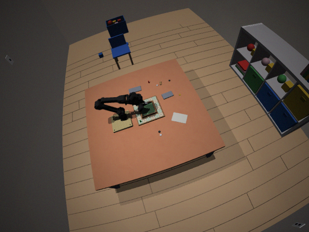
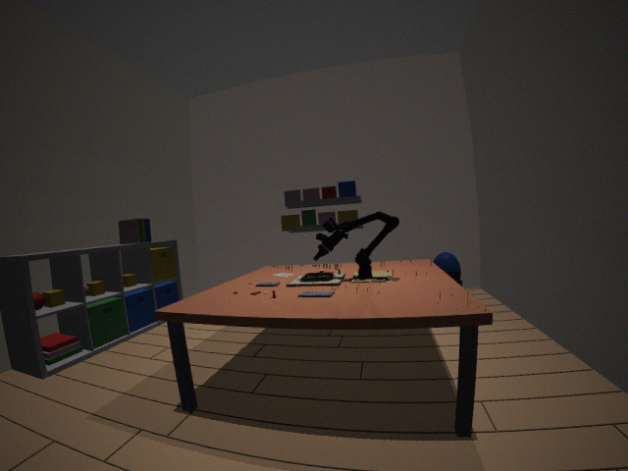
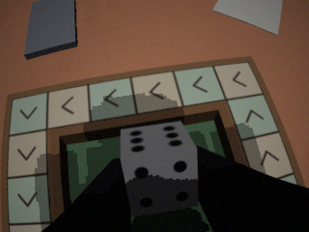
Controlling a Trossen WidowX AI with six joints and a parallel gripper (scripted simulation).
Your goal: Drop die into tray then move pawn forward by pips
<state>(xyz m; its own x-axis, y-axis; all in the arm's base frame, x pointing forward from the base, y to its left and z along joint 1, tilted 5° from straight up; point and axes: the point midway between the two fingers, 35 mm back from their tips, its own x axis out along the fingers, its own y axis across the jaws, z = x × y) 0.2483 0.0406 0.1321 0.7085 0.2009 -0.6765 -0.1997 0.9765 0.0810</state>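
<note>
My gripper tip is 9 cm past the dark green pawn, 13 cm to the left of it and 10 cm above it. Round my gripper tip: white card: 31 cm ahead, 15 cm to the right, 13 cm below; green dice tray: 12 cm below.
</note>
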